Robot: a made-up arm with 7 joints. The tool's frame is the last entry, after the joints. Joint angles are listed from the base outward. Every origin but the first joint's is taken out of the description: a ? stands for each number. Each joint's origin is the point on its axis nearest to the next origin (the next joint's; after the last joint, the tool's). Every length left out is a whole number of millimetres.
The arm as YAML. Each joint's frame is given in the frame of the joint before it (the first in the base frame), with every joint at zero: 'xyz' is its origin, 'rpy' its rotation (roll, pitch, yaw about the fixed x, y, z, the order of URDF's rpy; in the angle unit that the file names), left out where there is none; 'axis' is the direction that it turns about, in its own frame. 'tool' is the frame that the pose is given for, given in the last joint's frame.
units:
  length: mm
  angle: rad
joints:
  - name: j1
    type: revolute
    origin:
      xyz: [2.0, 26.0, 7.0]
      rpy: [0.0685, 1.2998, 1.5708]
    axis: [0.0, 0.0, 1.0]
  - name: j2
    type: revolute
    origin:
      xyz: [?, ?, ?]
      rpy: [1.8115, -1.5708, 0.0]
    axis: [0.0, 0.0, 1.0]
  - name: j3
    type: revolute
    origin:
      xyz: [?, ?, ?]
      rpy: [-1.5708, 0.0, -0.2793]
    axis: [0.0, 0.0, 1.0]
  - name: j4
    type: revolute
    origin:
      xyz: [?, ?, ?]
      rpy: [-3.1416, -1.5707, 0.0]
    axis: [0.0, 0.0, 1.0]
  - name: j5
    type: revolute
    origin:
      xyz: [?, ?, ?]
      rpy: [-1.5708, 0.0, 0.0]
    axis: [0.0, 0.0, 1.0]
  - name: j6
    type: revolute
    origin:
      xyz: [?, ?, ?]
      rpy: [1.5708, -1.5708, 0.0]
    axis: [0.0, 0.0, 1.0]
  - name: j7
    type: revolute
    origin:
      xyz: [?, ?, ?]
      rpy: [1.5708, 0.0, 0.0]
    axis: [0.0, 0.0, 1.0]
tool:
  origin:
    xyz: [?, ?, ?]
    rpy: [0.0, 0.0, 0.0]
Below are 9 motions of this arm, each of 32 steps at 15 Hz.
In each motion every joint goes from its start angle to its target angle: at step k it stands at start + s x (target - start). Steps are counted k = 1, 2, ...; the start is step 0. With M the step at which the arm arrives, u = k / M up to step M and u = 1 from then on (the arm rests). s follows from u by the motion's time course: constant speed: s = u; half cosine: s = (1 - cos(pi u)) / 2; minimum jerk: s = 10 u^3 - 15 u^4 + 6 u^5.
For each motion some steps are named. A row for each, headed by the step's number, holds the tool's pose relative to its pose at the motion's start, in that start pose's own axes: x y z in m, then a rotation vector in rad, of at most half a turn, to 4 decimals.
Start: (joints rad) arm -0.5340 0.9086 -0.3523 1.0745 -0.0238 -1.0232 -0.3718
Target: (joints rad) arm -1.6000 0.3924 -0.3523 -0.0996 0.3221 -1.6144 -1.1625
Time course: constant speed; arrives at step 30
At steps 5, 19, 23, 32:
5: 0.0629 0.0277 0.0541 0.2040 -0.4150 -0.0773
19: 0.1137 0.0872 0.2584 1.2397 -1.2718 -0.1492
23: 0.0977 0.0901 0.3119 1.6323 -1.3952 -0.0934
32: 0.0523 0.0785 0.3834 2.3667 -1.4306 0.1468

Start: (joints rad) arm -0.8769 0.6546 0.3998 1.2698 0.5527 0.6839 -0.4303
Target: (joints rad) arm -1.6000 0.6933 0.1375 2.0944 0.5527 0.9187 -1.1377
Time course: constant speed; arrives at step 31
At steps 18, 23, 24, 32:
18: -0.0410 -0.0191 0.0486 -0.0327 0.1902 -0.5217
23: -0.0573 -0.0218 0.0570 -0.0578 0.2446 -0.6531
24: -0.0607 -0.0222 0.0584 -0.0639 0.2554 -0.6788
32: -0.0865 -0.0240 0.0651 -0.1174 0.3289 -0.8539

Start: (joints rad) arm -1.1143 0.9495 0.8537 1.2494 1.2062 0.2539 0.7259
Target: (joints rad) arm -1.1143 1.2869 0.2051 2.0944 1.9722 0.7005 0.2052
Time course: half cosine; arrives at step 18
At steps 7, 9, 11, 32:
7: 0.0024 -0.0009 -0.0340 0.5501 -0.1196 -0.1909
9: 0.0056 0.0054 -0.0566 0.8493 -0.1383 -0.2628
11: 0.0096 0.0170 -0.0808 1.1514 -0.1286 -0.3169
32: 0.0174 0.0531 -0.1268 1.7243 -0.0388 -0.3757

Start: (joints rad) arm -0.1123 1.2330 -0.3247 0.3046 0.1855 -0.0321 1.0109
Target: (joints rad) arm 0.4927 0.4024 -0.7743 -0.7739 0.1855 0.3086 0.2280
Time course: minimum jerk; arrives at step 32
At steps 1, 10, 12, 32:
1: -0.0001 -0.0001 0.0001 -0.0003 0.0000 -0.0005
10: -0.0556 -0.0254 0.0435 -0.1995 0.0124 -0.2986
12: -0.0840 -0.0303 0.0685 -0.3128 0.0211 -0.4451
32: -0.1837 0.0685 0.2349 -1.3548 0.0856 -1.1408

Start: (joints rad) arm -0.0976 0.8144 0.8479 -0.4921 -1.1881 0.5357 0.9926
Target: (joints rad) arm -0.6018 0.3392 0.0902 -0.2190 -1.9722 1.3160 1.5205
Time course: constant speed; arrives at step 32
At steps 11, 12, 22, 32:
11: -0.0131 -0.0383 -0.0614 0.0854 0.5810 -0.1176
12: -0.0157 -0.0426 -0.0662 0.0998 0.6277 -0.1382
22: -0.0524 -0.0874 -0.1022 0.2957 1.0117 -0.4307
32: -0.1018 -0.1286 -0.1169 0.5564 1.2029 -0.8557

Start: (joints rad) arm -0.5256 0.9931 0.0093 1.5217 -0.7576 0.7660 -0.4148
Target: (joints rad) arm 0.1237 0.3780 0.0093 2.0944 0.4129 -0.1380 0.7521
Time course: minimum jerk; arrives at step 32
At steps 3, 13, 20, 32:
3: 0.0012 0.0011 -0.0018 0.0053 0.0047 0.0174
13: 0.0383 0.0500 -0.0912 0.3643 0.2134 0.6963
20: 0.0365 0.0982 -0.2198 1.0450 0.3815 1.1037
32: 0.0033 0.1158 -0.3140 1.4975 0.3947 1.0256

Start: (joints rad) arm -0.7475 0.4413 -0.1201 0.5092 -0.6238 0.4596 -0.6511
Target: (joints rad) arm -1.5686 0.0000 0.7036 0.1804 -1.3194 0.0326 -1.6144
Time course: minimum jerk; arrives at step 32
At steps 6, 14, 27, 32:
6: 0.0060 -0.0049 0.0167 0.0065 -0.1052 -0.0858
14: 0.0198 -0.0485 0.1227 0.1486 -0.7989 -0.6881
27: -0.0240 -0.1278 0.2356 0.6761 -1.9598 -1.5589
32: -0.0267 -0.1312 0.2387 0.7081 -2.0206 -1.5876

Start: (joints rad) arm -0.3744 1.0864 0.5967 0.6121 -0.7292 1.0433 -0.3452
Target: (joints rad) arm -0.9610 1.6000 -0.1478 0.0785 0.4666 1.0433 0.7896
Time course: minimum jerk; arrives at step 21
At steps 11, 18, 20, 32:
11: -0.0656 -0.0803 0.0945 0.7212 -0.5200 1.1874
18: -0.1379 -0.1387 0.1198 0.8642 -1.3652 2.1191
20: -0.1415 -0.1413 0.1199 0.8590 -1.4165 2.1630
32: -0.1416 -0.1414 0.1199 0.8587 -1.4188 2.1650

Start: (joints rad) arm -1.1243 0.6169 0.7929 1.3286 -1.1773 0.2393 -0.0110
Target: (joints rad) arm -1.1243 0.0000 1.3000 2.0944 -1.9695 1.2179 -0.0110
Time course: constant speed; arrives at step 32
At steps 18, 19, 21, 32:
18: -0.0415 0.0769 -0.1673 -0.9924 0.8187 0.2403
19: -0.0464 0.0787 -0.1758 -1.0530 0.8521 0.2470
21: -0.0569 0.0814 -0.1920 -1.1760 0.9133 0.2584
32: -0.1241 0.0833 -0.2650 -1.8806 1.0893 0.2771

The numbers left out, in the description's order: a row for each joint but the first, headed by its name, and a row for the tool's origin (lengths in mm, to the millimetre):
j2: 10.0 2.0 0.0
j3: -46.0 -192.0 0.0
j4: 2.0 -11.0 0.0
j5: -11.0 137.0 0.0
j6: 0.0 0.0 0.0
j7: 41.0 0.0 0.0
tool: 0.0 0.0 0.0

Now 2 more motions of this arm.
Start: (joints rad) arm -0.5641 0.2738 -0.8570 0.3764 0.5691 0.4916 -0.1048
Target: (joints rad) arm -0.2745 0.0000 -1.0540 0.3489 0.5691 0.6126 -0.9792
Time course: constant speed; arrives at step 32
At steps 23, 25, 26, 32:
23: -0.0260 -0.0787 0.0568 -0.0770 -0.1157 -0.8706
25: -0.0292 -0.0842 0.0622 -0.0814 -0.1295 -0.9443
26: -0.0309 -0.0869 0.0649 -0.0834 -0.1366 -0.9810
32: -0.0415 -0.1017 0.0816 -0.0930 -0.1827 -1.1991

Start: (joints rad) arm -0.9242 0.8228 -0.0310 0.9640 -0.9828 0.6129 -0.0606
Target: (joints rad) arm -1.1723 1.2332 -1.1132 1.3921 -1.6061 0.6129 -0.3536
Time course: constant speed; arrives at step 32
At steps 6, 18, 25, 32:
6: -0.0052 0.0097 0.0078 0.0401 0.0525 0.0146
18: -0.0291 0.0430 0.0291 0.0712 0.1067 0.1152
25: -0.0529 0.0669 0.0453 0.0672 0.0981 0.2034
32: -0.0845 0.0905 0.0632 0.0561 0.0582 0.3029

